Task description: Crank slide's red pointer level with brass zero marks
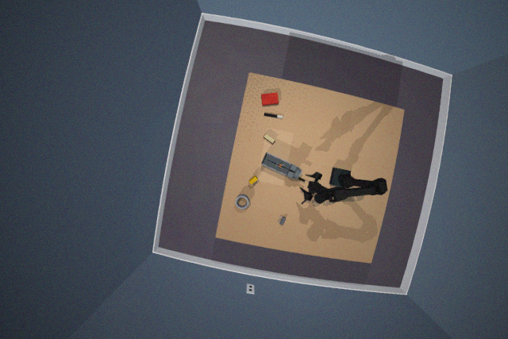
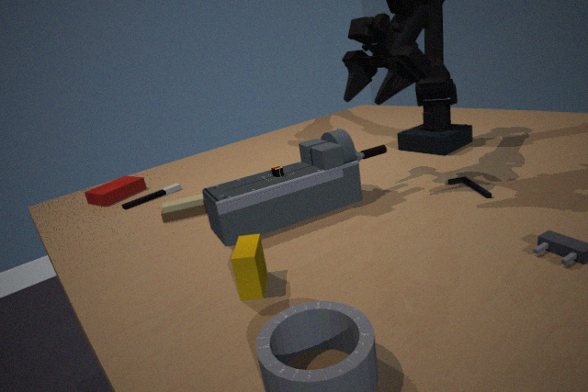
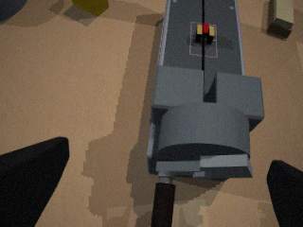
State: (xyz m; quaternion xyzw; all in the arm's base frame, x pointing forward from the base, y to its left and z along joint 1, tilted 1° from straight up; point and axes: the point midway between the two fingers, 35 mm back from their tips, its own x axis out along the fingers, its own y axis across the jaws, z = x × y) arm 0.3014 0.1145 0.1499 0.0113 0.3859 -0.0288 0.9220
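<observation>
The black crank handle is 20 mm behind my gripper tip and 100 mm below it. Also, from my gripper tip: black hex key: 130 mm behind, 110 mm to the left, 170 mm below; then red pointer: 160 mm ahead, 40 mm to the right, 90 mm below; then yellow block: 300 mm ahead, 130 mm to the left, 140 mm below.
</observation>
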